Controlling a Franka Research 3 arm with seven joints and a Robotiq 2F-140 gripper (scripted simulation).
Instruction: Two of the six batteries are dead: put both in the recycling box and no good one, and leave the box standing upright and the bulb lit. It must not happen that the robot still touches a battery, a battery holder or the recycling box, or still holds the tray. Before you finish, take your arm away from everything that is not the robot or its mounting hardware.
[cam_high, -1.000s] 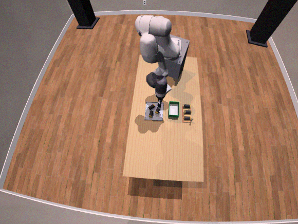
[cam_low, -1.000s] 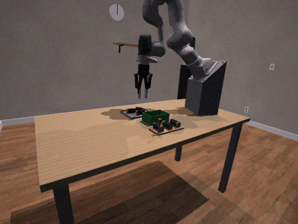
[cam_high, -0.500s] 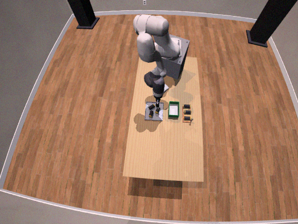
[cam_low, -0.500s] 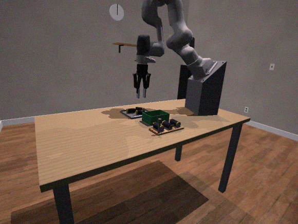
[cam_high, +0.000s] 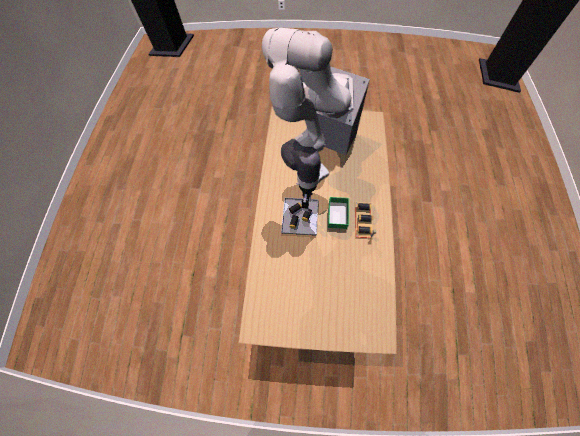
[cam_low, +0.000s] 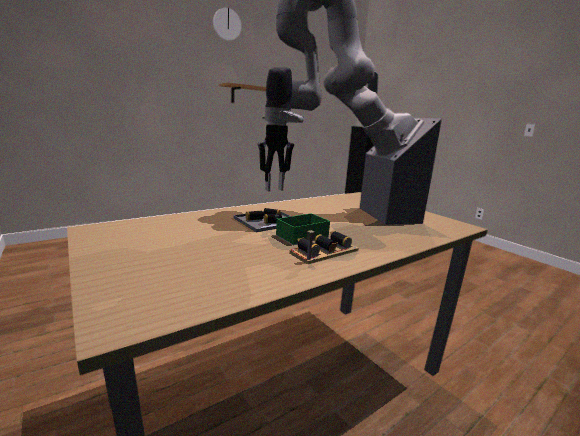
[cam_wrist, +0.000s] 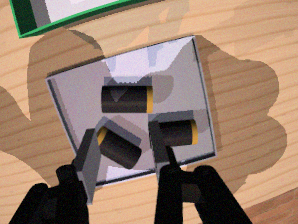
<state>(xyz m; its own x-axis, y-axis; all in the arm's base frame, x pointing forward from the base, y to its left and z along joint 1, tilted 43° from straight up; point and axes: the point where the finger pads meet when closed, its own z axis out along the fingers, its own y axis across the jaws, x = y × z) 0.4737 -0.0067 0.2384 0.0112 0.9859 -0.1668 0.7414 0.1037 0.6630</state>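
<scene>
Now: hand 16 cm above the grey tray, 3 cm to the left of it and 1 cm short of it. Round my hand: green recycling box (16 cm to the left, 14 cm below, 4 cm behind).
</scene>
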